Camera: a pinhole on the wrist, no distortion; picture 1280 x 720 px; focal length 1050.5 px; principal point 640.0 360.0 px. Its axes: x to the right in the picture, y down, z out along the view. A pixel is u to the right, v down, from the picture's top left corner.
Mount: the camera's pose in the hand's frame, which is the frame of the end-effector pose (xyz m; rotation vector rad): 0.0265 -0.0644 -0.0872 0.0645 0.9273 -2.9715
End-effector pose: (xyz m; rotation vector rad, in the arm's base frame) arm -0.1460 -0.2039 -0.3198 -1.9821 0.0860 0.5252
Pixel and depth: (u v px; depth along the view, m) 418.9 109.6 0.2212
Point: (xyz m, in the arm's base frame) -0.0876 -0.0153 -0.2690
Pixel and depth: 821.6 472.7 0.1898
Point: -0.1201 -0.0700 -0.1764
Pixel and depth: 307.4 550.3 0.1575
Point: -0.0393 -0.0856 -0.2106
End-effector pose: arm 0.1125 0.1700 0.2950 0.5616 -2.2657 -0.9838
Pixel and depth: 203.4 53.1 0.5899
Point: -0.3709 0.1209 -0.0880
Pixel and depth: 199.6 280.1 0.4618
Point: -0.2104 0.0257 -0.0325
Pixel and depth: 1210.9 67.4 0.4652
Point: 0.0853 0.3496 -0.1584
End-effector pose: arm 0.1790 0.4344 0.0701 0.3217 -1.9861 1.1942
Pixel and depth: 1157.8 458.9 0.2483
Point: 0.3270 0.2164 0.1146
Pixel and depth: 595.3 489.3 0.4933
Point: 0.2392 -0.0048 0.2739
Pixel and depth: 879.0 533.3 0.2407
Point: 0.2923 0.2339 0.1728
